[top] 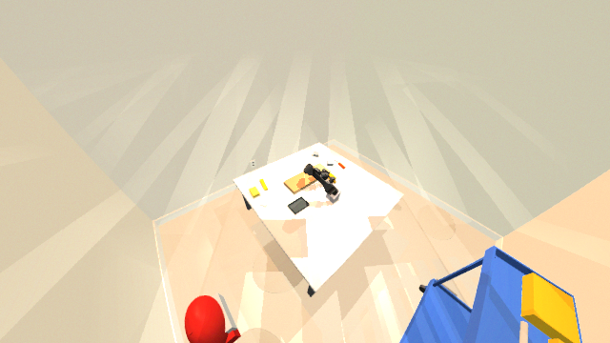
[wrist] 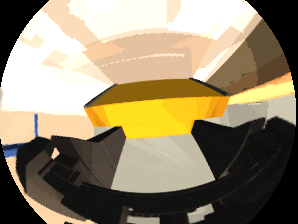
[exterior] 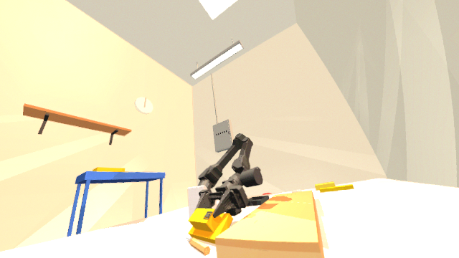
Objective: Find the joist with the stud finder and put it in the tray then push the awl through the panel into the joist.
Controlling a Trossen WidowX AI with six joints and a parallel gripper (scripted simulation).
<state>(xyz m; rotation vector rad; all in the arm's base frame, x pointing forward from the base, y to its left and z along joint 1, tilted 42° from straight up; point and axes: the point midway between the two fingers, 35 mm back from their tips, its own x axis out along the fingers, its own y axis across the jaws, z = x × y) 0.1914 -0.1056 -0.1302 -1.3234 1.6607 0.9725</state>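
The orange stud finder lies 10 mm below my gripper tip and 10 mm ahead of it. Round my gripper tip: awl 50 mm below, 30 mm to the right, 20 mm behind; then dark tray 510 mm to the left, 50 mm below, 40 mm behind.
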